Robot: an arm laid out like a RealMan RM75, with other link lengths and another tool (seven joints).
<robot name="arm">
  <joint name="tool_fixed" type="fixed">
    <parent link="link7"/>
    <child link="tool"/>
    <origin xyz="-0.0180 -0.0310 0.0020" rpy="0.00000 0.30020 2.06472"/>
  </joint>
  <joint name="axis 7" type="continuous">
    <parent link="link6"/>
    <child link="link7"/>
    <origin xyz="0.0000 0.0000 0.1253"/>
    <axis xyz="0 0 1"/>
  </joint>
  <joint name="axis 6" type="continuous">
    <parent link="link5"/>
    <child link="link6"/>
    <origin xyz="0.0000 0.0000 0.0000"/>
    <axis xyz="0 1 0"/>
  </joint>
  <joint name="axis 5" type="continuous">
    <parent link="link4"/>
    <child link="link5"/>
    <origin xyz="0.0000 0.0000 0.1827"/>
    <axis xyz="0 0 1"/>
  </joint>
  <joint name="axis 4" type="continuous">
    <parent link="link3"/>
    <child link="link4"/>
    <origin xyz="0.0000 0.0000 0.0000"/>
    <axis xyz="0 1 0"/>
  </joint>
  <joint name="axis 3" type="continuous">
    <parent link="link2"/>
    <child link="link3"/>
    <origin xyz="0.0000 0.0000 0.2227"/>
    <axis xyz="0 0 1"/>
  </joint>
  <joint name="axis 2" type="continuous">
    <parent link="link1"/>
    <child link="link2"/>
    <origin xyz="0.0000 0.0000 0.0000"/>
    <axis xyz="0 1 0"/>
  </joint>
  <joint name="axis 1" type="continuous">
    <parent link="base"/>
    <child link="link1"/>
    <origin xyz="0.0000 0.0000 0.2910"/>
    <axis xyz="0 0 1"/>
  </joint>
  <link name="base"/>
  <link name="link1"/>
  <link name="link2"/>
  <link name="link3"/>
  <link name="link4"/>
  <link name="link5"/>
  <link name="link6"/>
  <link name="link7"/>
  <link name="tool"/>
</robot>
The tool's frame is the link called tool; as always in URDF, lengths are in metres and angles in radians. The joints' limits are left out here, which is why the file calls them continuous.
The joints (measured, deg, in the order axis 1, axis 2, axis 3, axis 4, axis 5, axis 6, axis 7), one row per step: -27.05 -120.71 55.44 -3.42 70.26 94.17 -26.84; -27.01 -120.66 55.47 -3.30 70.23 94.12 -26.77; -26.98 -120.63 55.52 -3.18 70.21 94.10 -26.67; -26.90 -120.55 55.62 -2.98 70.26 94.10 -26.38; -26.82 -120.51 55.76 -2.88 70.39 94.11 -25.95; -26.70 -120.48 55.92 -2.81 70.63 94.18 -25.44; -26.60 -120.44 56.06 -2.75 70.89 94.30 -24.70; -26.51 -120.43 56.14 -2.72 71.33 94.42 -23.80; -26.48 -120.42 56.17 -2.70 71.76 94.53 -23.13; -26.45 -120.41 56.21 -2.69 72.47 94.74 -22.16; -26.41 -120.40 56.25 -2.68 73.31 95.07 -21.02; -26.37 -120.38 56.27 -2.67 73.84 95.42 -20.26; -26.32 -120.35 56.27 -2.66 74.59 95.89 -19.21; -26.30 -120.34 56.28 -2.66 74.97 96.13 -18.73
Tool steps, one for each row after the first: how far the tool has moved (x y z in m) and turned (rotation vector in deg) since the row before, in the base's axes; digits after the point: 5 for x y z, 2 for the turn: -0.00035 0.00031 0.00055 0.14 0.16 -0.04; -0.00014 0.00026 0.00043 0.13 0.15 -0.10; -0.00036 0.00023 0.00082 0.24 0.36 -0.28; -0.00019 -0.00028 0.00025 0.16 0.40 -0.34; -0.00016 -0.00076 0.00001 0.10 0.43 -0.43; 0.00002 -0.00066 0.00022 0.26 0.52 -0.59; 0.00027 -0.00091 -0.00014 0.24 0.61 -0.72; 0.00043 -0.00064 -0.00020 0.13 0.46 -0.63; 0.00082 -0.00109 -0.00044 0.11 0.64 -0.99; 0.00111 -0.00139 -0.00043 0.14 0.67 -1.22; 0.00086 -0.00098 -0.00001 0.15 0.33 -0.87; 0.00117 -0.00134 0.00000 0.21 0.45 -1.19; 0.00062 -0.00072 -0.00008 0.06 0.19 -0.58
